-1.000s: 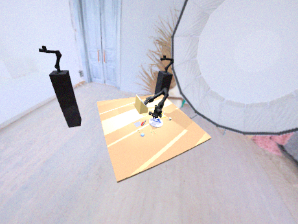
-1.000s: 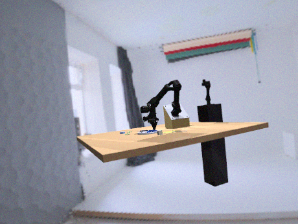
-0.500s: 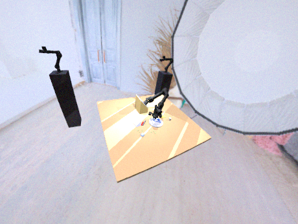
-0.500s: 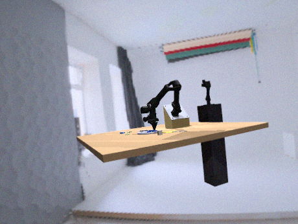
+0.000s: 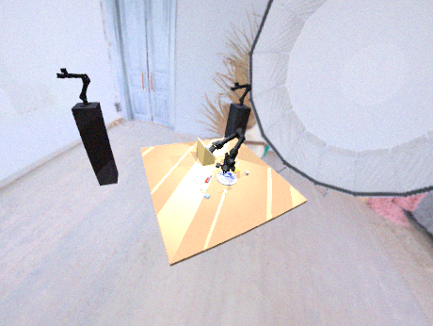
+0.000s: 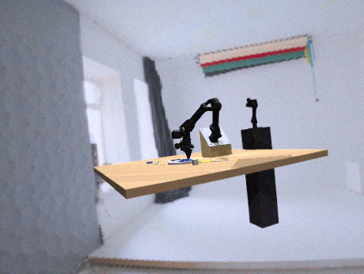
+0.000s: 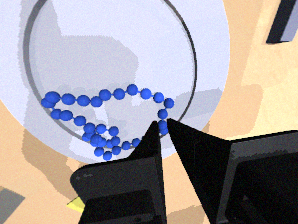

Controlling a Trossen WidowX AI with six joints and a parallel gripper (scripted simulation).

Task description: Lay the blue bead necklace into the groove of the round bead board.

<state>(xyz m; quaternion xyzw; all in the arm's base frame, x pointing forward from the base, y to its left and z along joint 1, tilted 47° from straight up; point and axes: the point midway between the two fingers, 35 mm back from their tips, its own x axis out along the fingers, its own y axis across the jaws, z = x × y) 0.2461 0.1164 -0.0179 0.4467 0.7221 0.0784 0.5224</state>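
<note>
The round bead board is 6 cm ahead of my gripper tip and 1 cm below it. From my gripper tip the other things lie so: yellow flat piece 16 cm to the left, 7 cm behind, 1 cm below; then red-and-grey object 18 cm to the right, 3 cm ahead, 1 cm below; then white cylinder 24 cm to the left, 6 cm ahead.
</note>
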